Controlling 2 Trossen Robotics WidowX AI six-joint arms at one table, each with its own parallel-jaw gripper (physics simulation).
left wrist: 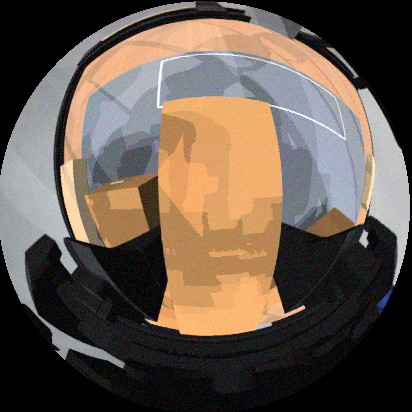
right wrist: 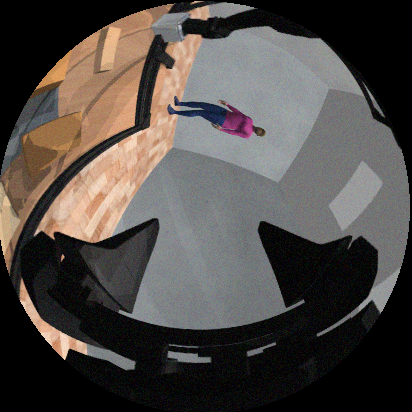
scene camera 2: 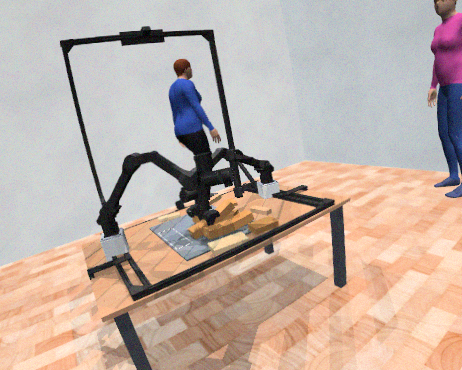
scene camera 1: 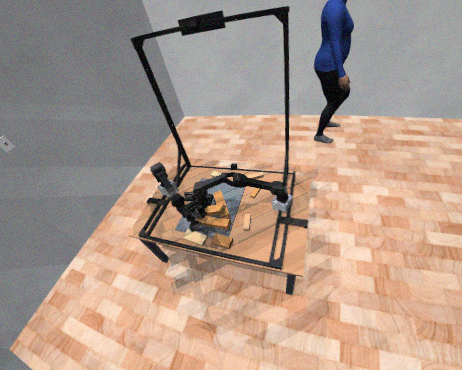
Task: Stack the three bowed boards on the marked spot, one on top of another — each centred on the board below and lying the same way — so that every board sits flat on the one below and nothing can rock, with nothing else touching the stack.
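Places are measured from the left arm's base along level axes (x down, y back, z left), in millimetres.
Pixels of known places: left gripper, fingertip midpoint: (left wrist: pixel 217 220); right gripper, fingertip midpoint: (right wrist: pixel 210 225) (scene camera 2: pixel 255 169) (scene camera 1: pixel 202 225); left arm's base at its link origin: (scene camera 2: pixel 267 181) (scene camera 1: pixel 282 198); right arm's base at its link origin: (scene camera 2: pixel 111 233).
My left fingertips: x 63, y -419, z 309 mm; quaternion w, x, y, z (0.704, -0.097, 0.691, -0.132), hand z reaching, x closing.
For each thing: its top centre in the pictures, then the offset to it from my left fingertips. "*": a spot on its surface instead. Level surfaces: height alone.
- marked spot at a spot on its surface: (left wrist: pixel 159 85) * dy -109, dx +13, dz +87 mm
- orange board at its top centre: (left wrist: pixel 149 303) (scene camera 2: pixel 228 218) (scene camera 1: pixel 212 219) dy +99, dx -38, dz +41 mm
- fourth orange piece at its top centre: (right wrist: pixel 55 138) (scene camera 2: pixel 262 221) (scene camera 1: pixel 221 239) dy +232, dx -18, dz +119 mm
- grey mat at its surface level: dx +13 mm
- black frame at a spot on its surface: (scene camera 1: pixel 287 100) (scene camera 2: pixel 224 98) * dy +321, dx -585, dz -581 mm
An orange bowed board (scene camera 1: pixel 215 210) (scene camera 2: pixel 197 229) (left wrist: pixel 220 175) is between the fingers of my left gripper (scene camera 2: pixel 203 216) (left wrist: pixel 217 220), which is shut on it. In the left wrist view its far end overlaps the white outline of the marked spot (left wrist: pixel 159 85). An orange board (scene camera 1: pixel 216 222) (scene camera 2: pixel 230 225) (left wrist: pixel 117 215) lies beside it, and another (scene camera 1: pixel 218 198) (scene camera 2: pixel 226 207) (left wrist: pixel 334 222) lies on its other side. A fourth orange piece (scene camera 1: pixel 223 242) (scene camera 2: pixel 263 225) (right wrist: pixel 52 140) lies near the table edge. My right gripper (right wrist: pixel 210 225) is open and empty, pointing sideways away from the boards.
The grey mat (scene camera 2: pixel 167 232) (left wrist: pixel 110 120) lies under the work. Pale blocks (scene camera 1: pixel 195 237) (scene camera 2: pixel 227 243) (scene camera 1: pixel 247 221) (right wrist: pixel 107 50) lie around it. A black frame (scene camera 1: pixel 287 100) (scene camera 2: pixel 222 100) stands over the table. The two arms cross closely above the mat.
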